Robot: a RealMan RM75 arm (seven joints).
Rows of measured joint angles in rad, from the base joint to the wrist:
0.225, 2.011, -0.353, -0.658, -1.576, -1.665, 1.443
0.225, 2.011, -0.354, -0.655, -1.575, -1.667, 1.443
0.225, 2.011, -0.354, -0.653, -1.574, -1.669, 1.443
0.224, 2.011, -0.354, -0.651, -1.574, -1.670, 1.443
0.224, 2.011, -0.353, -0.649, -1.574, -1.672, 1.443
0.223, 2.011, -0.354, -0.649, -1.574, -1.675, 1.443
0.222, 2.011, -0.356, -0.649, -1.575, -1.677, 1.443
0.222, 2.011, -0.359, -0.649, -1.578, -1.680, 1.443
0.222, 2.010, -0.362, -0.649, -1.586, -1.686, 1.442
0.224, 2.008, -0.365, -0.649, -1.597, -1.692, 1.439
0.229, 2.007, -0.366, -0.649, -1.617, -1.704, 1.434
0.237, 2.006, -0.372, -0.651, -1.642, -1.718, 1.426
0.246, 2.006, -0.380, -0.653, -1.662, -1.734, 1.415
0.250, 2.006, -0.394, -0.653, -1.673, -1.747, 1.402
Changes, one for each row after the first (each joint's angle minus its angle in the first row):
0.000, 0.000, -0.001, 0.003, 0.001, -0.002, 0.000
0.000, 0.000, -0.001, 0.005, 0.002, -0.004, 0.000
-0.001, 0.000, -0.001, 0.007, 0.002, -0.005, 0.000
-0.001, 0.000, 0.000, 0.009, 0.002, -0.007, 0.000
-0.002, 0.000, -0.001, 0.009, 0.002, -0.010, 0.000
-0.003, 0.000, -0.003, 0.009, 0.001, -0.012, 0.000
-0.003, 0.000, -0.006, 0.009, -0.002, -0.015, 0.000
-0.003, -0.001, -0.009, 0.009, -0.010, -0.021, -0.001
-0.001, -0.003, -0.012, 0.009, -0.021, -0.027, -0.004
0.004, -0.004, -0.013, 0.009, -0.041, -0.039, -0.009
0.012, -0.005, -0.019, 0.007, -0.066, -0.053, -0.017
0.021, -0.005, -0.027, 0.005, -0.086, -0.069, -0.028
0.025, -0.005, -0.041, 0.005, -0.097, -0.082, -0.041

